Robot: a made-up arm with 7 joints.
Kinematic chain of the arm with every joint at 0, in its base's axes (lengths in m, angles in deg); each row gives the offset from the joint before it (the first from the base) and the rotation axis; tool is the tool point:
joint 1: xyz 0 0.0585 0 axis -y
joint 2: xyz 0 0.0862 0 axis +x
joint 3: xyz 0 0 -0.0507 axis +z
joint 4: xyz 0 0 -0.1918 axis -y
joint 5: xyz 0 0 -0.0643 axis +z
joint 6: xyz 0 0 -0.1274 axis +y
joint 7: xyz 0 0 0 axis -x
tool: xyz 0 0 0
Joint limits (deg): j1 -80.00..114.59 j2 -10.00..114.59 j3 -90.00..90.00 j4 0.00..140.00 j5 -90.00..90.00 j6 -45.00..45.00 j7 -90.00..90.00
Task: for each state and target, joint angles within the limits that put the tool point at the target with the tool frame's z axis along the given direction. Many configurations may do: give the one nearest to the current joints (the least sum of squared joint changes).
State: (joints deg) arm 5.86 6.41 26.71 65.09 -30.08 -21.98 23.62
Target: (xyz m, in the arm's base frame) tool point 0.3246 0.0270 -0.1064 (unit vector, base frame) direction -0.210 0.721 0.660
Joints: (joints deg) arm 42.84 -10.00 -21.13 67.90 -51.93 -21.20 76.00
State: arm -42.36 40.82 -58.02 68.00 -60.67 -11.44 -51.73
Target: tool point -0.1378 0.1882 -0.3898 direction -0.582 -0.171 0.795
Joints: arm -31.19 15.42 -38.05 33.79 -39.25 10.11 -43.21
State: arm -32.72 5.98 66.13 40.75 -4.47 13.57 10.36
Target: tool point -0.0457 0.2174 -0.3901 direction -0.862 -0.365 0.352
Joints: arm -15.01 -8.13 65.86 46.50 22.26 -15.41 53.89
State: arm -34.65 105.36 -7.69 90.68 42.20 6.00 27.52
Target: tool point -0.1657 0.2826 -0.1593 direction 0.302 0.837 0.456
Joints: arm -80.00 70.53 -46.28 104.77 50.74 -11.00 26.63
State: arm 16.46 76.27 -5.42 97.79 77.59 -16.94 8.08
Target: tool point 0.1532 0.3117 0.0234 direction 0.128 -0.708 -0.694
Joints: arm 31.18 39.83 32.23 118.00 86.79 -45.00 -19.39
